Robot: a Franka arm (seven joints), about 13 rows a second.
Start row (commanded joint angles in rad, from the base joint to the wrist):
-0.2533, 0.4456, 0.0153, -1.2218, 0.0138, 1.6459, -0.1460
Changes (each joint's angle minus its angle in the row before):
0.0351, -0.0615, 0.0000, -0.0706, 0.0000, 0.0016, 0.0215
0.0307, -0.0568, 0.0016, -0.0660, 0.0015, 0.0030, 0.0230
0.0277, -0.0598, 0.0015, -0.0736, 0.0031, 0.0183, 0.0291
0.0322, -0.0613, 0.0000, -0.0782, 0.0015, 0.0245, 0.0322
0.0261, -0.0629, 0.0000, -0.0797, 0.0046, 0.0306, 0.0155
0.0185, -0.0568, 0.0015, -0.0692, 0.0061, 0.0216, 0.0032
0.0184, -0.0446, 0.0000, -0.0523, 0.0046, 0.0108, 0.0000
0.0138, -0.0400, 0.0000, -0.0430, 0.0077, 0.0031, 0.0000
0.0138, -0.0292, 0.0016, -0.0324, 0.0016, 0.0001, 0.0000
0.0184, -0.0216, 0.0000, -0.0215, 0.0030, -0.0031, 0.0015
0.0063, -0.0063, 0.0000, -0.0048, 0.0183, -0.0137, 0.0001
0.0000, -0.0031, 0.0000, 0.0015, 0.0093, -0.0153, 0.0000
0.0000, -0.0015, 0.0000, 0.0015, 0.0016, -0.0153, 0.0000
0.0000, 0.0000, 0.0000, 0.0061, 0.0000, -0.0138, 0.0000
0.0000, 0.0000, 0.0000, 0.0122, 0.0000, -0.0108, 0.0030
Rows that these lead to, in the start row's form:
-0.2182, 0.3841, 0.0153, -1.2924, 0.0138, 1.6475, -0.1245
-0.1875, 0.3273, 0.0169, -1.3584, 0.0153, 1.6505, -0.1015
-0.1598, 0.2675, 0.0184, -1.4320, 0.0184, 1.6688, -0.0724
-0.1276, 0.2062, 0.0184, -1.5102, 0.0199, 1.6933, -0.0402
-0.1015, 0.1433, 0.0184, -1.5899, 0.0245, 1.7239, -0.0247
-0.0830, 0.0865, 0.0199, -1.6591, 0.0306, 1.7455, -0.0215
-0.0646, 0.0419, 0.0199, -1.7114, 0.0352, 1.7563, -0.0215
-0.0508, 0.0019, 0.0199, -1.7544, 0.0429, 1.7594, -0.0215
-0.0370, -0.0273, 0.0215, -1.7868, 0.0445, 1.7595, -0.0215
-0.0186, -0.0489, 0.0215, -1.8083, 0.0475, 1.7564, -0.0200
-0.0123, -0.0552, 0.0215, -1.8131, 0.0658, 1.7427, -0.0199
-0.0123, -0.0583, 0.0215, -1.8116, 0.0751, 1.7274, -0.0199
-0.0123, -0.0598, 0.0215, -1.8101, 0.0767, 1.7121, -0.0199
-0.0123, -0.0598, 0.0215, -1.8040, 0.0767, 1.6983, -0.0199
-0.0123, -0.0598, 0.0215, -1.7918, 0.0767, 1.6875, -0.0169

